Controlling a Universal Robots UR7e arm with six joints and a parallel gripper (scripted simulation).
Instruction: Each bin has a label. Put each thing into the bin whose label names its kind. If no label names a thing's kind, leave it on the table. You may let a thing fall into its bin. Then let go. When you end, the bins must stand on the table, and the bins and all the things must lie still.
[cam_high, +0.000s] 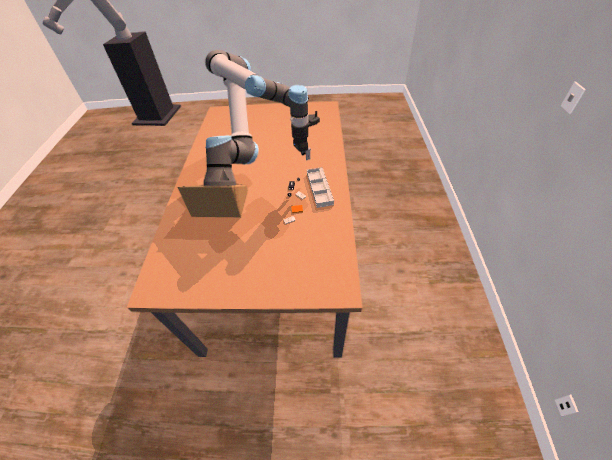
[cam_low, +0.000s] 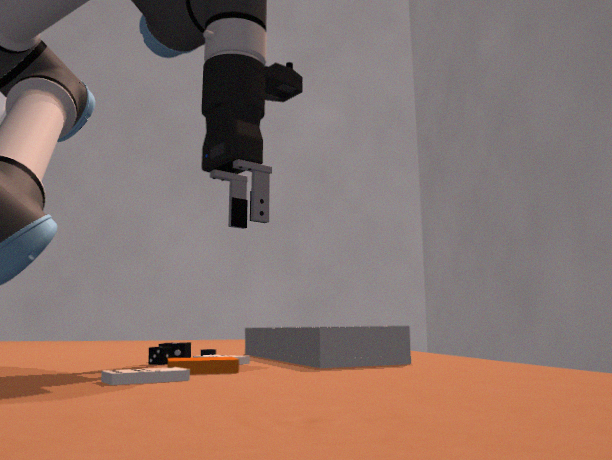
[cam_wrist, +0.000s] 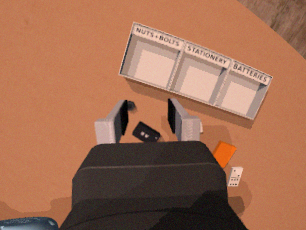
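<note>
My hand is 7 cm past the black 9V battery, 6 cm to the left of it and 16 cm above it. The rest, counted from my hand: small black piece 5 cm behind, 17 cm below; grey bin tray 7 cm ahead, 5 cm to the right, 15 cm below; black die 7 cm behind, 12 cm to the right, 16 cm below.
</note>
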